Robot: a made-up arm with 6 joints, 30 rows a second.
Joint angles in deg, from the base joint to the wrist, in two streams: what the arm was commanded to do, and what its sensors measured. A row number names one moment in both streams.
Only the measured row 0 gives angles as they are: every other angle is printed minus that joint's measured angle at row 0.
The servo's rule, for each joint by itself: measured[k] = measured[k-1] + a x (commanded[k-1-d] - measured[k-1]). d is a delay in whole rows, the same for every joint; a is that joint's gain. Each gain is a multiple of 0.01, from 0.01 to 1. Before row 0 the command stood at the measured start. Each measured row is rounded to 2 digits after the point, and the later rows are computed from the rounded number. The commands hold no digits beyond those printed.
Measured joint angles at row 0: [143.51, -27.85, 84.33, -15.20, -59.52, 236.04]
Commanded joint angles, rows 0 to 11: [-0.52, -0.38, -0.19, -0.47, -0.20, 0.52]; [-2.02, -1.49, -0.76, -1.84, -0.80, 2.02]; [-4.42, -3.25, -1.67, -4.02, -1.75, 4.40]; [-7.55, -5.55, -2.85, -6.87, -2.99, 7.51]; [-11.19, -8.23, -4.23, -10.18, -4.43, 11.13]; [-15.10, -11.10, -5.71, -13.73, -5.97, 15.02]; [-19.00, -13.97, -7.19, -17.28, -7.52, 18.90]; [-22.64, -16.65, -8.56, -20.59, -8.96, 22.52]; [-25.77, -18.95, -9.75, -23.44, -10.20, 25.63]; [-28.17, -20.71, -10.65, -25.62, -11.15, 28.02]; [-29.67, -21.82, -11.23, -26.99, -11.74, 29.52]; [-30.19, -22.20, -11.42, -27.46, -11.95, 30.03]
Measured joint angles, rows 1 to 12: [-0.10, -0.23, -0.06, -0.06, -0.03, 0.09]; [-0.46, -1.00, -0.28, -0.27, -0.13, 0.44]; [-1.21, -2.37, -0.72, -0.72, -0.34, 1.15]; [-2.41, -4.31, -1.40, -1.46, -0.68, 2.29]; [-4.08, -6.70, -2.31, -2.51, -1.17, 3.88]; [-6.17, -9.38, -3.40, -3.86, -1.79, 5.89]; [-8.61, -12.18, -4.61, -5.47, -2.53, 8.23]; [-11.28, -14.91, -5.87, -7.28, -3.37, 10.80]; [-14.03, -17.37, -7.11, -9.22, -4.26, 13.47]; [-16.72, -19.41, -8.24, -11.19, -5.16, 16.09]; [-19.18, -20.88, -9.20, -13.09, -6.02, 18.51]; [-21.27, -21.69, -9.91, -14.81, -6.79, 20.58]
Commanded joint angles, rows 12 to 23: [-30.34, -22.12, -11.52, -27.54, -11.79, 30.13]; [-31.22, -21.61, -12.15, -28.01, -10.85, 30.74]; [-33.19, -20.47, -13.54, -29.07, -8.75, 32.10]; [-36.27, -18.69, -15.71, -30.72, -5.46, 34.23]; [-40.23, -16.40, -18.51, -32.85, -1.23, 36.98]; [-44.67, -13.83, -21.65, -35.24, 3.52, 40.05]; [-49.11, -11.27, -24.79, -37.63, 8.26, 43.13]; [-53.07, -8.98, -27.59, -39.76, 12.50, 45.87]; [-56.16, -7.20, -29.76, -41.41, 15.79, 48.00]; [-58.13, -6.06, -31.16, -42.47, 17.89, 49.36]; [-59.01, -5.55, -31.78, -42.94, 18.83, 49.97]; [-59.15, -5.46, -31.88, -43.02, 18.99, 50.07]
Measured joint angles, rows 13 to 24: [-22.99, -21.95, -10.43, -16.34, -7.44, 22.30]; [-24.55, -21.74, -10.98, -17.74, -7.88, 23.82]; [-26.19, -20.97, -11.80, -19.10, -7.99, 25.31]; [-28.11, -19.58, -13.05, -20.49, -7.66, 26.92]; [-30.41, -17.64, -14.80, -21.97, -6.82, 28.73]; [-33.12, -15.32, -16.99, -23.56, -5.48, 30.77]; [-36.16, -12.85, -19.49, -25.25, -3.69, 32.99]; [-39.37, -10.49, -22.08, -26.99, -1.59, 35.31]; [-42.56, -8.48, -24.54, -28.72, 0.67, 37.59]; [-45.52, -7.00, -26.66, -30.37, 2.91, 39.71]; [-48.08, -6.12, -28.30, -31.88, 4.98, 41.56]; [-50.18, -5.72, -29.45, -33.22, 6.80, 43.09]
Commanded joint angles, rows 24 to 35: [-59.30, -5.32, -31.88, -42.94, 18.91, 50.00]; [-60.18, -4.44, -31.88, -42.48, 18.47, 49.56]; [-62.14, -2.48, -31.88, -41.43, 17.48, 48.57]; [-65.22, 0.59, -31.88, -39.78, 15.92, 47.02]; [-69.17, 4.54, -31.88, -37.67, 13.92, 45.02]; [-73.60, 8.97, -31.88, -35.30, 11.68, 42.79]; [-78.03, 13.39, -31.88, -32.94, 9.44, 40.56]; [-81.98, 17.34, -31.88, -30.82, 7.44, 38.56]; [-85.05, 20.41, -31.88, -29.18, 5.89, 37.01]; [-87.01, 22.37, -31.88, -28.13, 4.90, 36.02]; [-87.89, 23.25, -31.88, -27.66, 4.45, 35.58]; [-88.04, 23.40, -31.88, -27.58, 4.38, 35.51]
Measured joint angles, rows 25 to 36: [-51.91, -5.48, -30.23, -34.39, 8.37, 44.33]; [-53.48, -4.85, -30.76, -35.36, 9.68, 45.27]; [-55.13, -3.40, -31.12, -36.09, 10.69, 45.86]; [-57.05, -0.97, -31.36, -36.53, 11.37, 46.07]; [-59.35, 2.39, -31.53, -36.67, 11.70, 45.88]; [-62.06, 6.40, -31.64, -36.51, 11.70, 45.32]; [-65.09, 10.66, -31.72, -36.08, 11.41, 44.46]; [-68.30, 14.73, -31.77, -35.45, 10.89, 43.40]; [-71.48, 18.19, -31.81, -34.70, 10.24, 42.25]; [-74.43, 20.74, -31.83, -33.91, 9.55, 41.13]; [-76.99, 22.27, -31.85, -33.16, 8.89, 40.13]; [-79.09, 22.96, -31.86, -32.49, 8.30, 39.30]
